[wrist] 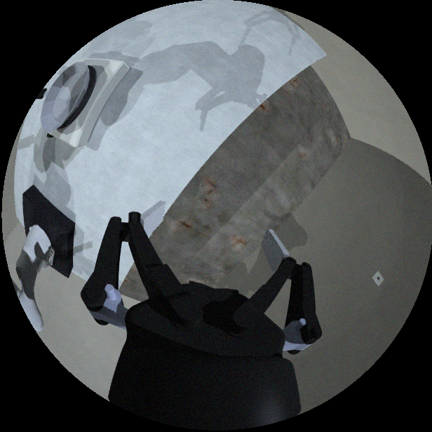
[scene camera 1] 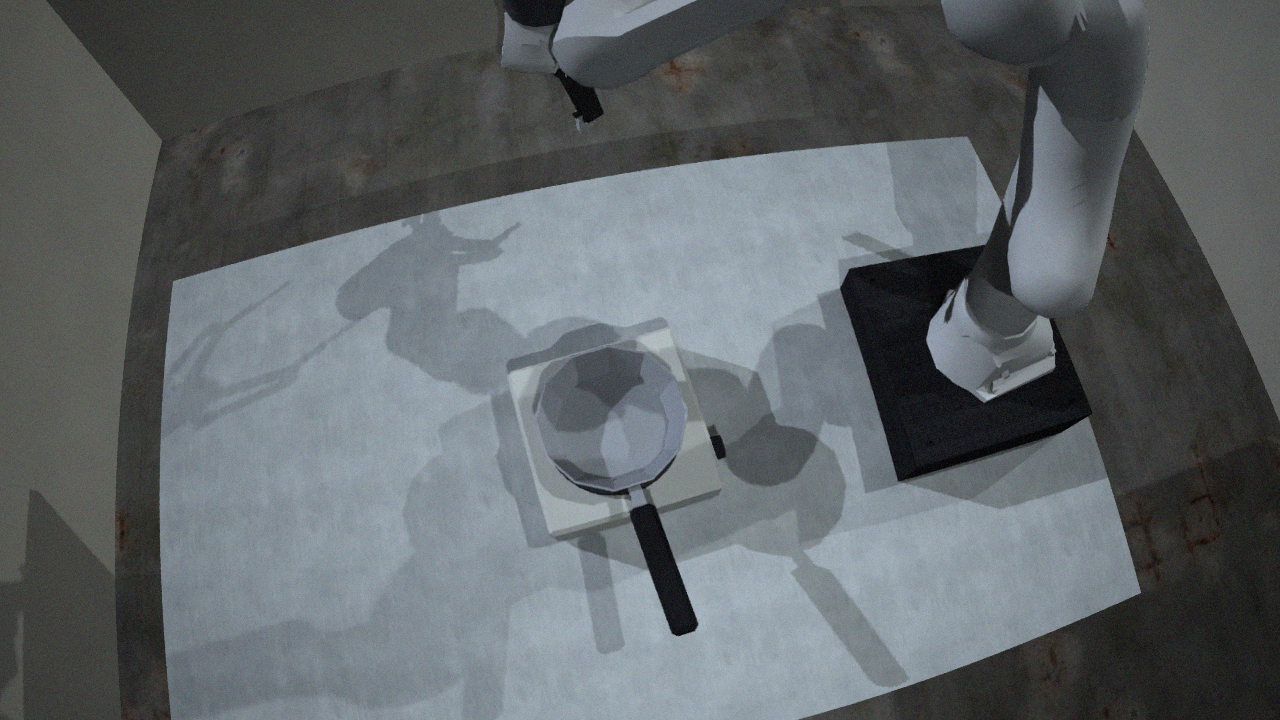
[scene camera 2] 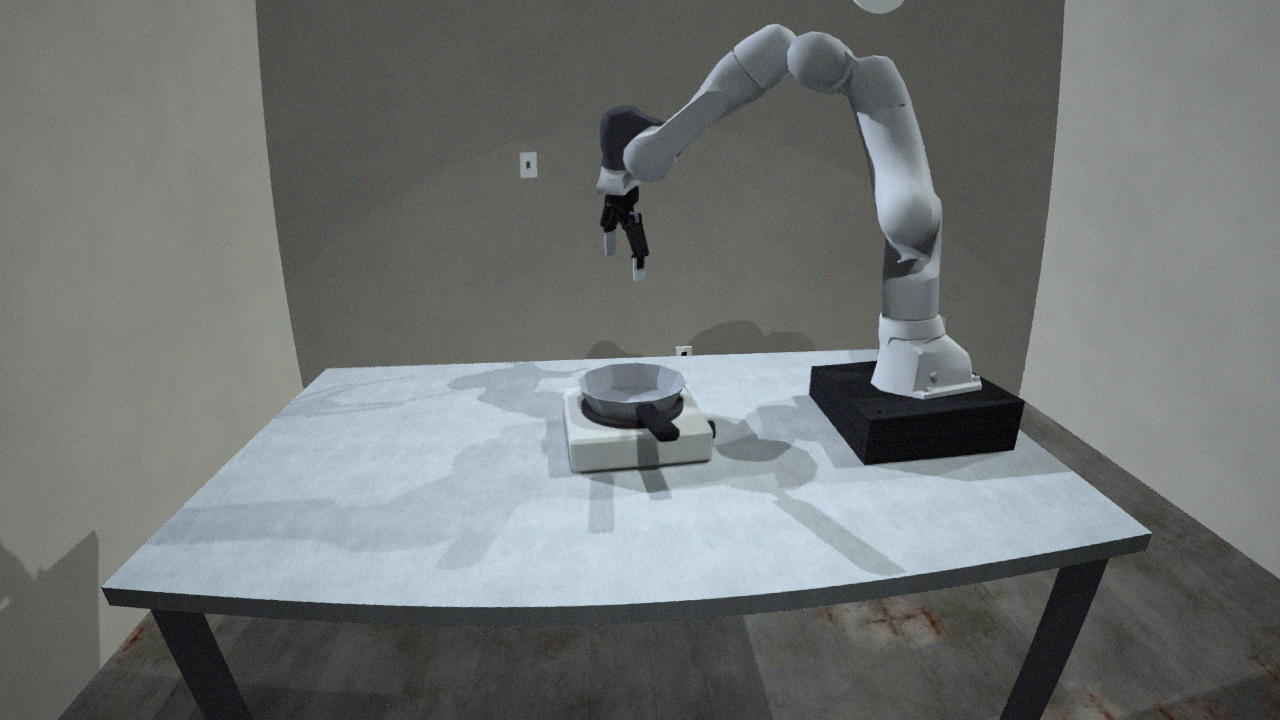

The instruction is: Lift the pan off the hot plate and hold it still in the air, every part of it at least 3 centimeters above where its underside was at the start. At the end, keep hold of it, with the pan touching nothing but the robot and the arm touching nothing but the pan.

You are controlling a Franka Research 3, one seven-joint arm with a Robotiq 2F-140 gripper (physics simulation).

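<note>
A grey faceted pan (scene camera 1: 612, 419) (scene camera 2: 631, 386) (wrist: 64, 100) sits upright on the cream hot plate (scene camera 1: 687, 481) (scene camera 2: 640, 450) (wrist: 106, 95). Its black handle (scene camera 1: 663, 570) (scene camera 2: 658, 421) points toward the front of the table, past the hot plate's edge; in the wrist view a small dark piece of it shows at the left rim. My gripper (scene camera 2: 623, 256) (wrist: 215, 224) is open and empty. It hangs high above and behind the pan, toward the back wall, touching nothing. In scene camera 1 it is partly hidden by the arm.
The hot plate's black knob (scene camera 1: 717, 446) (scene camera 2: 712, 428) is on its right side. The arm's base stands on a black block (scene camera 1: 993, 452) (scene camera 2: 939, 439) (wrist: 52, 232) at the right of the pale table (scene camera 1: 313, 501) (scene camera 2: 358, 555) (wrist: 135, 165). A wall stands behind the table.
</note>
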